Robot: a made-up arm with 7 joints.
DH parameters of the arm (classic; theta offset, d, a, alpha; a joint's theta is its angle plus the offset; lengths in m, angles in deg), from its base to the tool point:
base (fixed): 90 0.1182 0.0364 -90
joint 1: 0 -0.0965 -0.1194 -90
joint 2: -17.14 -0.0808 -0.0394 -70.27
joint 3: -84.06 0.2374 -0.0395 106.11
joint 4: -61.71 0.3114 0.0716 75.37
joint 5: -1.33 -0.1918 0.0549 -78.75
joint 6: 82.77 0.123 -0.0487 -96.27
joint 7: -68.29 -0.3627 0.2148 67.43
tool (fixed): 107.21 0.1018 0 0
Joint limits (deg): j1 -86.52..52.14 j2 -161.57..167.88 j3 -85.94..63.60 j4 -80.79..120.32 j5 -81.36..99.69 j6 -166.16..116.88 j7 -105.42..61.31
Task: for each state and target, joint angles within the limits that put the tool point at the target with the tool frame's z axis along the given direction. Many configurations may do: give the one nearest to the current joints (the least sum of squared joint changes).
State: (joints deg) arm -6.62 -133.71 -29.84 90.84 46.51 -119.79 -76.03
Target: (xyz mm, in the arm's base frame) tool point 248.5 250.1 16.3 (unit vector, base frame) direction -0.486 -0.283 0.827
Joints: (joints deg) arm 38.25 -156.55 13.51 104.43 24.97 -77.59 -74.83
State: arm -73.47 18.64 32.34 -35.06 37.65 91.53 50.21
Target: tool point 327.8 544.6 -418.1 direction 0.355 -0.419 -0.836
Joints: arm -72.52 12.71 28.36 -8.07 55.07 71.11 56.03
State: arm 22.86 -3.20 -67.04 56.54 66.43 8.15 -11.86
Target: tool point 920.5 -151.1 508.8 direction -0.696 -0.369 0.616
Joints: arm 7.07 -38.18 -30.75 44.02 63.68 20.46 -7.06
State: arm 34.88 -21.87 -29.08 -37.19 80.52 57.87 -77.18
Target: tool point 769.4 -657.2 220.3 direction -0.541 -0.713 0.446
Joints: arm 17.61 3.67 -26.91 3.36 88.23 95.53 -52.53
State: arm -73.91 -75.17 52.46 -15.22 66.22 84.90 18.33
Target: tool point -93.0 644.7 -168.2 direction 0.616 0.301 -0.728
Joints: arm -57.79 -103.50 63.17 -12.53 57.88 113.02 8.22
